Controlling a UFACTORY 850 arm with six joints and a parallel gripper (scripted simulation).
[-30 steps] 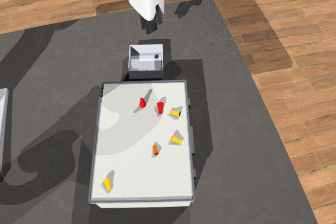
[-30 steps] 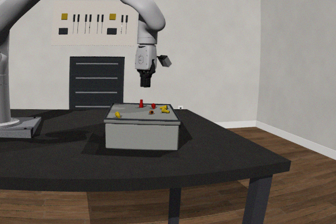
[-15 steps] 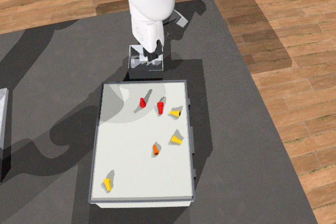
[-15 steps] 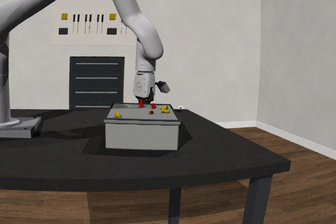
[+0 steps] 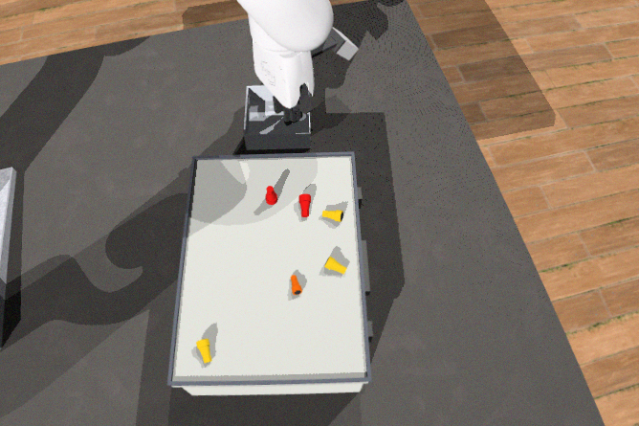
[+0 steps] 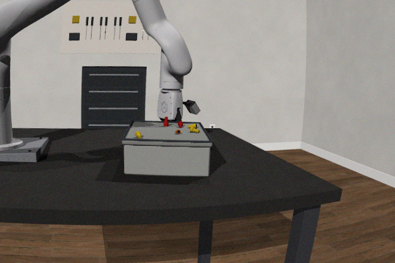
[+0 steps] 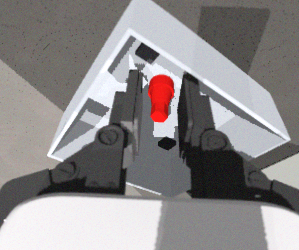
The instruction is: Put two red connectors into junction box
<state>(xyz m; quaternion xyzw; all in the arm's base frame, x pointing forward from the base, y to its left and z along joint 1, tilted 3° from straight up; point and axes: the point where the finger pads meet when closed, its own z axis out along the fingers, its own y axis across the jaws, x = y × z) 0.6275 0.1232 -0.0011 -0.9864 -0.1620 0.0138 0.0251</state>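
Right now my hand is 30 mm above the steel junction box, 20 mm past it and 10 mm to the left of it. Also, from my hand: tool case (270 mm to the right, 90 mm behind, 30 mm above); then orange connector (320 mm to the right, 70 mm behind, 60 mm above).
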